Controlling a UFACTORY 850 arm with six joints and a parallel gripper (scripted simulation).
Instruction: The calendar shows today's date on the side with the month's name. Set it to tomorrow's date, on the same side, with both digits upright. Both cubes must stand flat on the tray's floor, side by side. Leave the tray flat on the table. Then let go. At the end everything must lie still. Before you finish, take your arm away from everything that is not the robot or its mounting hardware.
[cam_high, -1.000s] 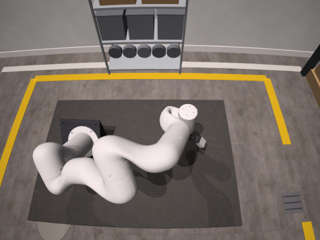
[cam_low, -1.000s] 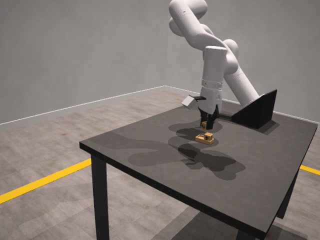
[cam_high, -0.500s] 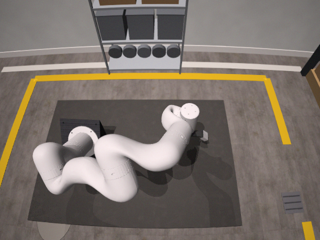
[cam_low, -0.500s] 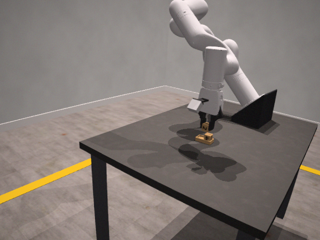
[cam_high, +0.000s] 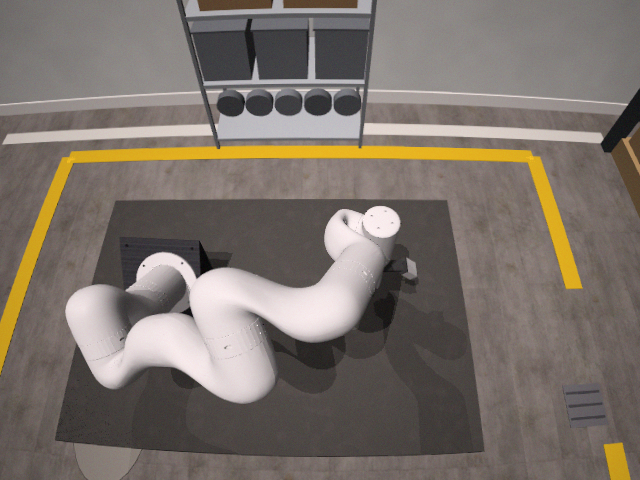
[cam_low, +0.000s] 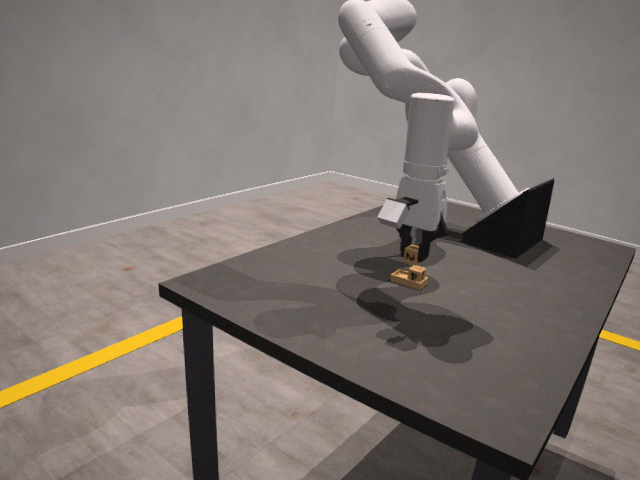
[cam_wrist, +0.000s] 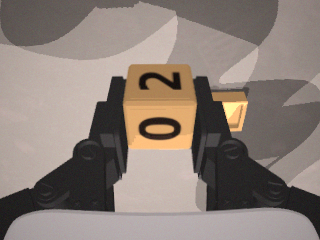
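The wooden tray lies 110 mm behind my hand, 50 mm to the right of it and 120 mm below it. From my hand the other things lie so: calendar cube: 10 mm below.
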